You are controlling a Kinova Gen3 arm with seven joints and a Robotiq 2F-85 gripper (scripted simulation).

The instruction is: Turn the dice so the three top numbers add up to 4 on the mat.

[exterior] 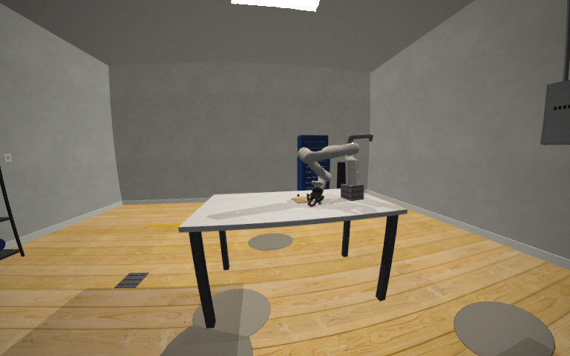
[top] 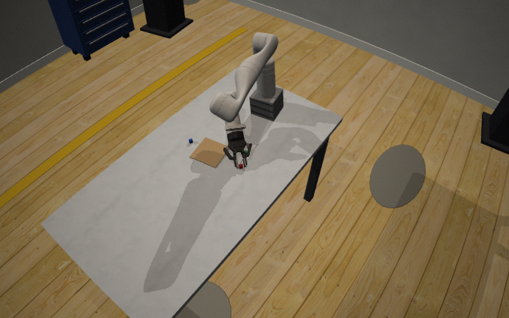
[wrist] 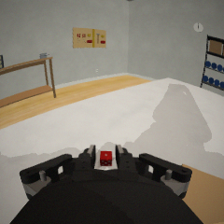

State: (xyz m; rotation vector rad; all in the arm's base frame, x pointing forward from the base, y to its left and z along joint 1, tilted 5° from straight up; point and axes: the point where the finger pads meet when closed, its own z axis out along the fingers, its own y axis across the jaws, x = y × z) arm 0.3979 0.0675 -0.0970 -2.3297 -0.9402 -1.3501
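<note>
The red die is 1 cm ahead of my hand and 1 cm below it. From my hand the other things lie so: blue die (1 cm behind, 28 cm to the right, 1 cm below); then tan mat (17 cm to the right, 2 cm below); then green die (8 cm behind, 2 cm to the right, 1 cm below).
</note>
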